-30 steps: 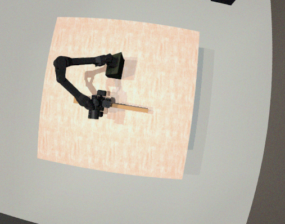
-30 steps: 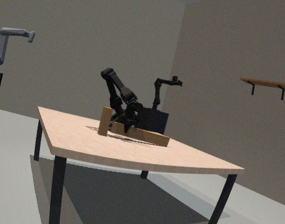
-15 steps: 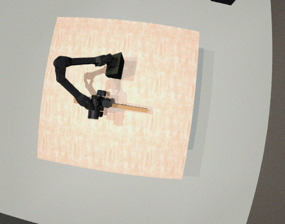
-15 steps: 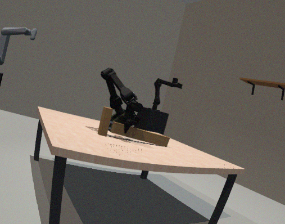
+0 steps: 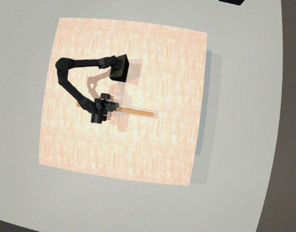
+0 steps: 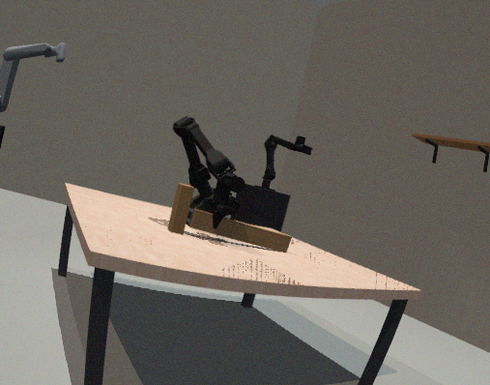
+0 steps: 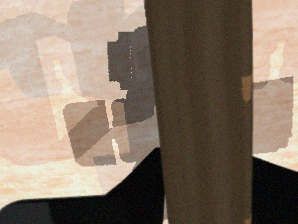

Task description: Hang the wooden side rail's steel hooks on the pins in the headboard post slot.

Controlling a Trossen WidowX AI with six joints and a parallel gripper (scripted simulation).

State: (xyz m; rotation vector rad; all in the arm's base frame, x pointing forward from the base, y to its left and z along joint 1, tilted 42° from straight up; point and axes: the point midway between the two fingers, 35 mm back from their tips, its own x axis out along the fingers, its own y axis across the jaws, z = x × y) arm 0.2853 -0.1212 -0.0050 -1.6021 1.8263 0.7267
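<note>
Right now the wooden headboard post is 1 cm behind my gripper tip, 14 cm to the right of it and 4 cm above it.
</note>
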